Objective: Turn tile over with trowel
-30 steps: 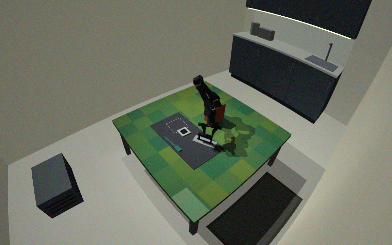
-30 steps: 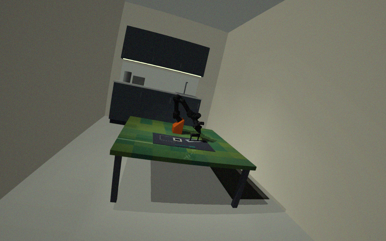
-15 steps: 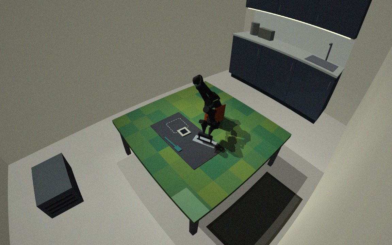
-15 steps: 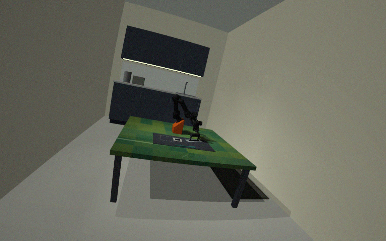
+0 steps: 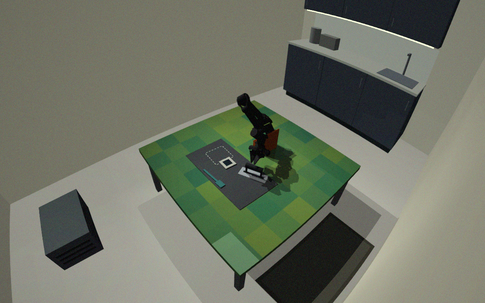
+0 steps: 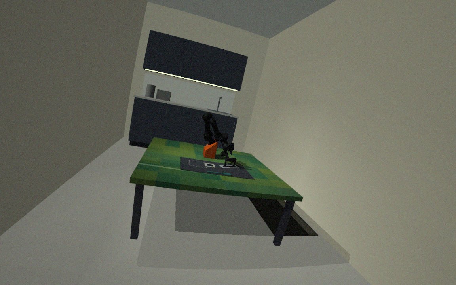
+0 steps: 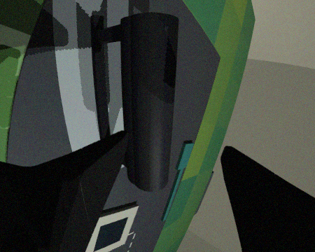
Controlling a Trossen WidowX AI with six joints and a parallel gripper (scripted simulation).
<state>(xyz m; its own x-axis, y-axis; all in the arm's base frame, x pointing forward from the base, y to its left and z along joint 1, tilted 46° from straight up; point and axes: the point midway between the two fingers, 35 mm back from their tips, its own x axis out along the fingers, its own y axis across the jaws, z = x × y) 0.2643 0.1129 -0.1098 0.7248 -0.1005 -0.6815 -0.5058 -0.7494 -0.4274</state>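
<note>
The small trowel is 10 mm ahead of my gripper tip, 10 mm to the right of it and 60 mm below it. Round my gripper tip: dark mat: 110 mm ahead, 120 mm to the right, 120 mm below; then teal spatula-like tool: 250 mm ahead, 80 mm to the right, 100 mm below; then tile: 90 mm ahead, 180 mm to the right, 100 mm below.
</note>
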